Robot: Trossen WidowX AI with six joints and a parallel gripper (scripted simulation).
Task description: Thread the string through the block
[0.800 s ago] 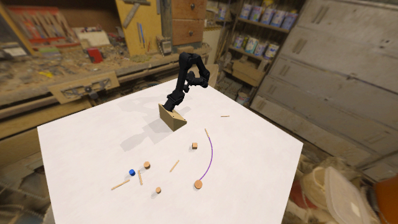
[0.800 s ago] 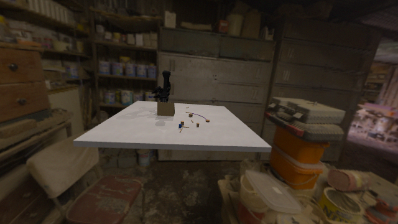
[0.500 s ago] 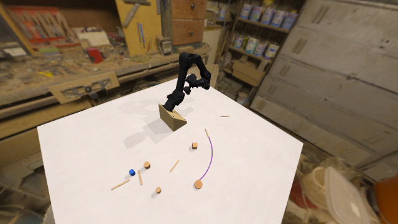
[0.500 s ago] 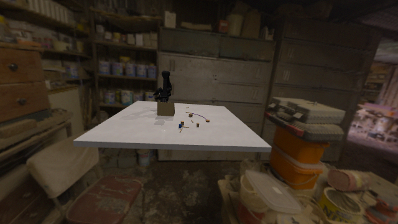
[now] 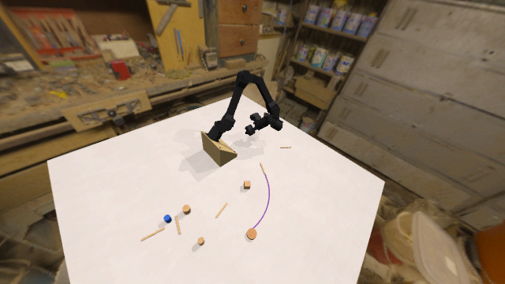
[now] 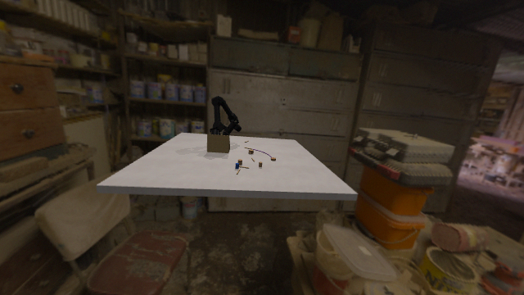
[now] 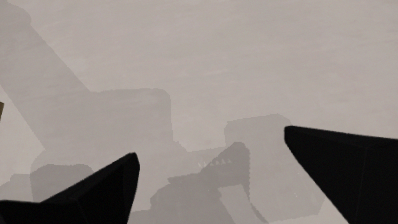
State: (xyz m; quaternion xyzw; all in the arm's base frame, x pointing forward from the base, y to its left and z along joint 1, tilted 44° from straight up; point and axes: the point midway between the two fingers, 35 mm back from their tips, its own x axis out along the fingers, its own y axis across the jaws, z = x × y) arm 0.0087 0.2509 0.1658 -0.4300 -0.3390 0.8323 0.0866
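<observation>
The small wooden block lies 300 mm ahead of my gripper tip, 270 mm to the right of it and 10 mm below it. From my gripper tip the other things lie so: round wooden button (480 mm ahead, 390 mm to the right, 20 mm below); thin wooden stick (280 mm ahead, 130 mm to the right, 20 mm below); blue cylinder (230 mm ahead, 620 mm to the right, 10 mm below).
</observation>
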